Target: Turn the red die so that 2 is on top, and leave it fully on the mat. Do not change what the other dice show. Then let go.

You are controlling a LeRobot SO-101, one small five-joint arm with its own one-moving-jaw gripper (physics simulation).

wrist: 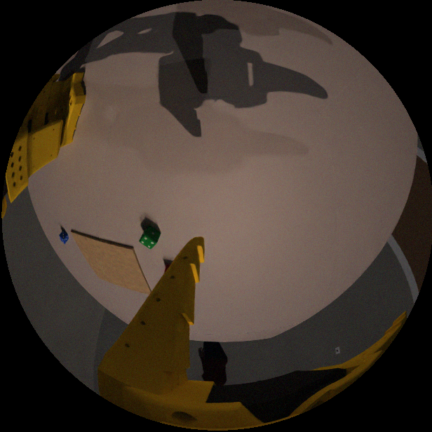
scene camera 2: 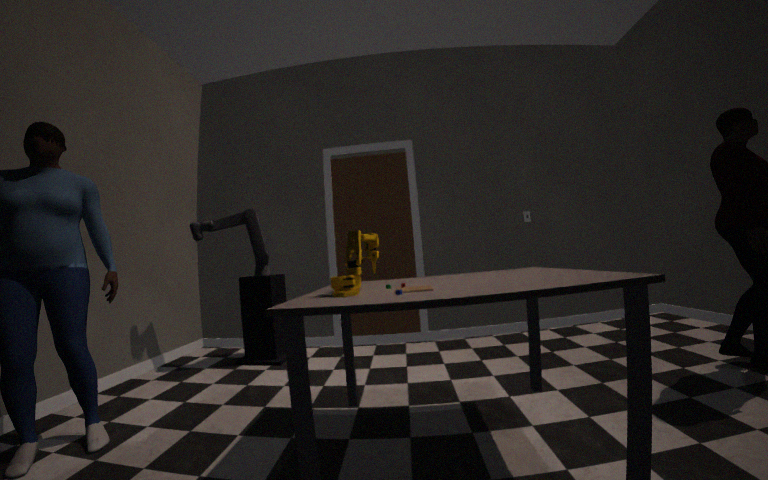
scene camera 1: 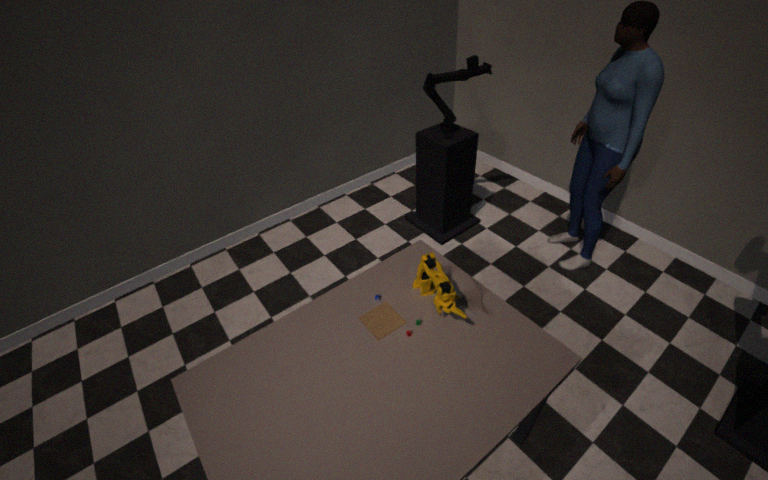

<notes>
In view: a tan mat (scene camera 1: 382, 320).
The tan mat is seen too in the wrist view (wrist: 115, 263).
</notes>
